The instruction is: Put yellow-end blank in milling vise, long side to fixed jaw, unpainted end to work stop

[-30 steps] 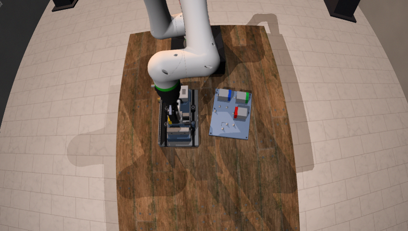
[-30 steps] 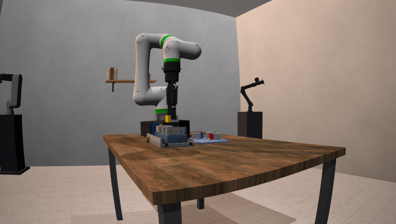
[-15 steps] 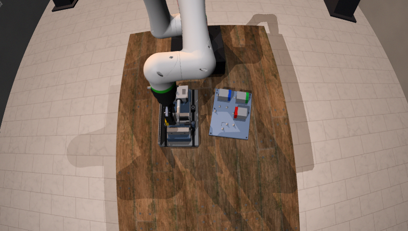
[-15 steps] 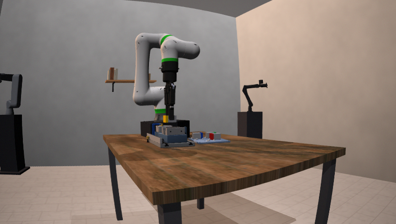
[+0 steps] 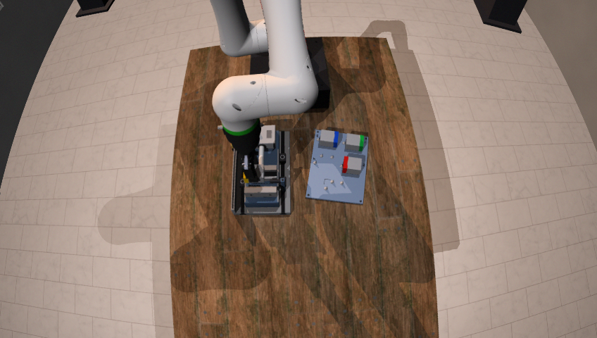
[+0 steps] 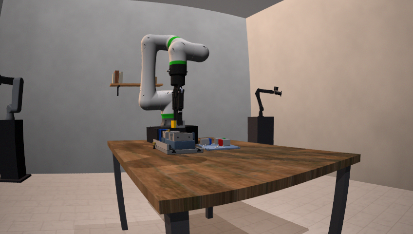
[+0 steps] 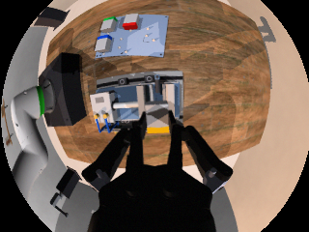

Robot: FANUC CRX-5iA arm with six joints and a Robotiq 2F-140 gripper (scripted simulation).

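My gripper is now 3 cm short of the fixed jaw, 2 cm to the right of it and 10 cm above it. Round my hand: yellow-ended blank: 3 cm below; then blue-grey plate: 11 cm behind, 26 cm to the left, 17 cm below; then hosed block: 16 cm behind, 10 cm below.
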